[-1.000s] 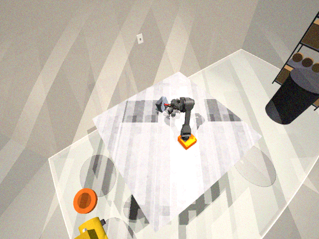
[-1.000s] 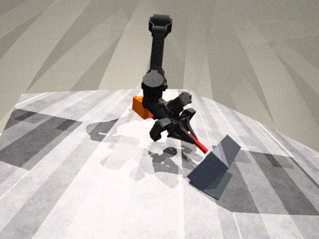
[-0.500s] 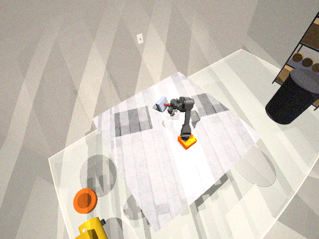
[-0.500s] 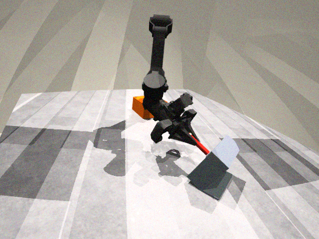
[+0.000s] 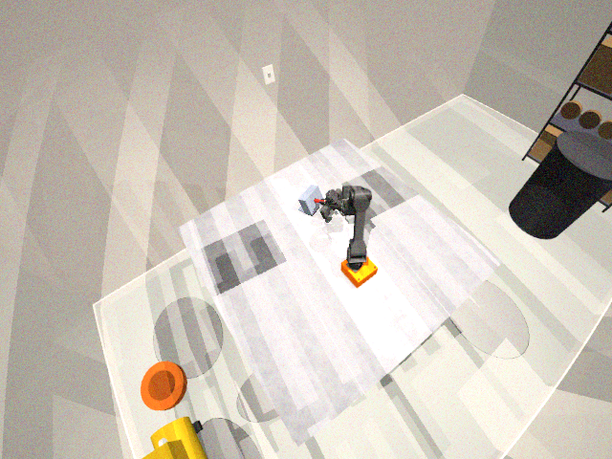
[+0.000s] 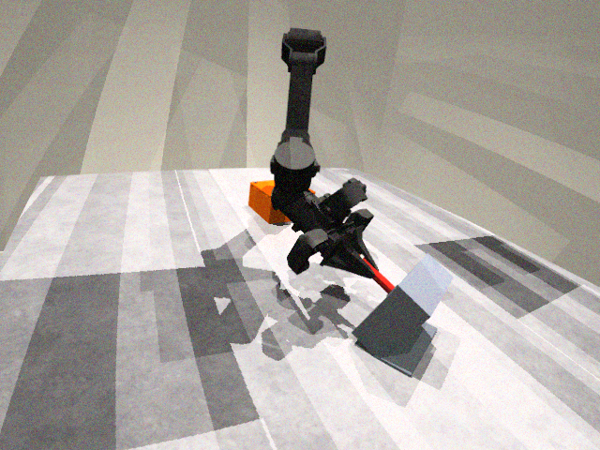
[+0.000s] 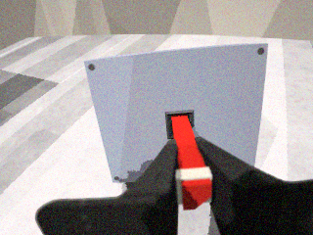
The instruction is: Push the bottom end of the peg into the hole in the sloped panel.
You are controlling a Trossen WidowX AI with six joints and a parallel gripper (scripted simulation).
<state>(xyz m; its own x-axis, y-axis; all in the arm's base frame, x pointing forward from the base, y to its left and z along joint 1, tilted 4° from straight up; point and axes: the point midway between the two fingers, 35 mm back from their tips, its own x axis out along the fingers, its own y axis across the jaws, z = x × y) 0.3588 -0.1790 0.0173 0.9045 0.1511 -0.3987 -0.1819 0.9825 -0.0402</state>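
My gripper tip is now 6 cm short of the sloped panel, 1 cm to the right of it and 2 cm above it. Round my gripper tip: red peg (2 cm behind).
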